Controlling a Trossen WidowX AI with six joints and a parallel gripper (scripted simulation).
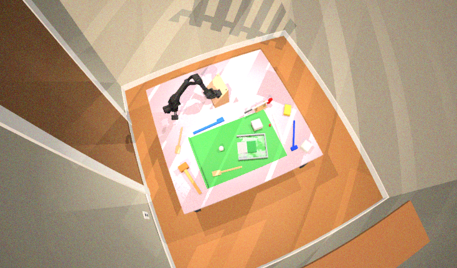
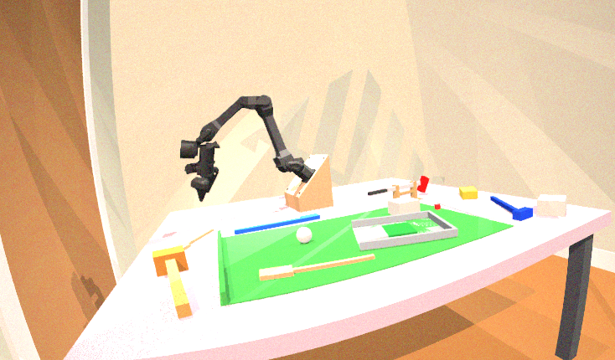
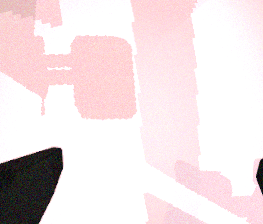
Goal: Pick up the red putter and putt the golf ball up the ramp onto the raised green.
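My gripper tip is now 260 mm short of the wooden stand, 730 mm to the right of it and 70 mm above it. From my gripper tip the other things lie so: white golf ball (460 mm ahead, 240 mm to the left, 80 mm below); green mat (510 mm ahead, 370 mm to the left, 110 mm below); yellow block (400 mm ahead, 950 mm to the left, 90 mm below).
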